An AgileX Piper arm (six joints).
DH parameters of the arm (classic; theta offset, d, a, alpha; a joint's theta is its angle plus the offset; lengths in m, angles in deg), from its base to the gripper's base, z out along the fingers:
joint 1: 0 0.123 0 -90
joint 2: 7.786 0 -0.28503 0
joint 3: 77.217 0 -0.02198 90
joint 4: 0 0.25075 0 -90
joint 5: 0 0 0 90
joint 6: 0 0.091 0 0
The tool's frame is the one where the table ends.
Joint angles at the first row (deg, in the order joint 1, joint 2, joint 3, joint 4, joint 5, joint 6):
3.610 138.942 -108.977 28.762 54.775 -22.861
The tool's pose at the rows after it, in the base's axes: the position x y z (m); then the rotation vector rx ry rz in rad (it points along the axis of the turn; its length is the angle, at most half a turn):
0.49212 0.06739 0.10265 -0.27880 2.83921 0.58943
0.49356 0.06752 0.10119 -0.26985 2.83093 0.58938
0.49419 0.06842 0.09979 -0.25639 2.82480 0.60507
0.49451 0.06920 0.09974 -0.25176 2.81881 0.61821
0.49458 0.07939 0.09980 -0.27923 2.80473 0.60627
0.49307 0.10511 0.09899 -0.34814 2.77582 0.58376
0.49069 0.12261 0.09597 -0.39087 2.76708 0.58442
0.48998 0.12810 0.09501 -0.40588 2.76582 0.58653
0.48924 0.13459 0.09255 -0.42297 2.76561 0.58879
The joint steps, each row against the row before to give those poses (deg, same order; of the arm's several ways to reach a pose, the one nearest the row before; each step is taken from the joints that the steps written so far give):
-0.001 1.203 -0.114 0.516 -0.172 0.000
0.001 0.288 -0.172 0.287 -0.631 0.000
0.000 0.227 0.001 0.916 -0.343 -0.114
0.000 0.059 -0.001 0.746 -0.115 -0.288
1.260 -0.001 0.002 -0.229 -1.147 -0.057
3.151 0.115 -0.002 -0.574 -2.405 -0.057
2.063 0.457 -0.170 0.001 -0.918 -0.001
0.630 0.231 -0.232 -0.001 -0.056 0.002
0.745 0.458 -0.342 0.000 -0.115 -0.001

